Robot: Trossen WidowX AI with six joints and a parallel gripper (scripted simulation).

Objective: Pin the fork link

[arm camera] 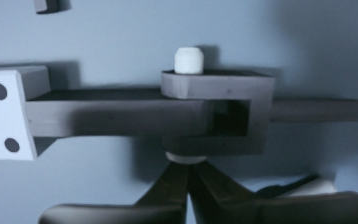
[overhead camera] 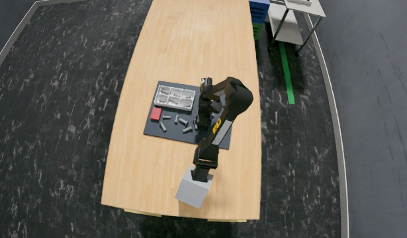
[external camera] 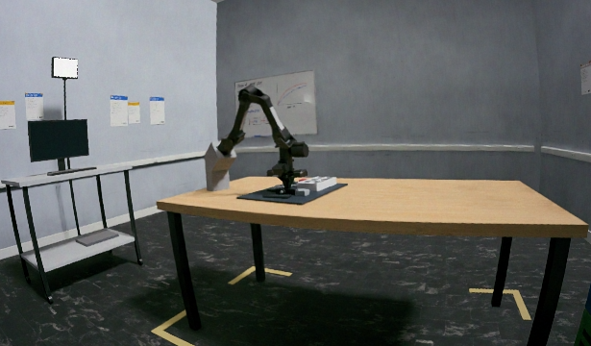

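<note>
My hand is 30 mm to the left of the eye plate and 30 mm above it. The rest, counted from my hand: long dark bar 110 mm to the right, 30 mm below; pin 50 mm to the left, 50 mm behind, 30 mm below; dark mat 70 mm to the left, 40 mm below, 20 mm ahead.
</note>
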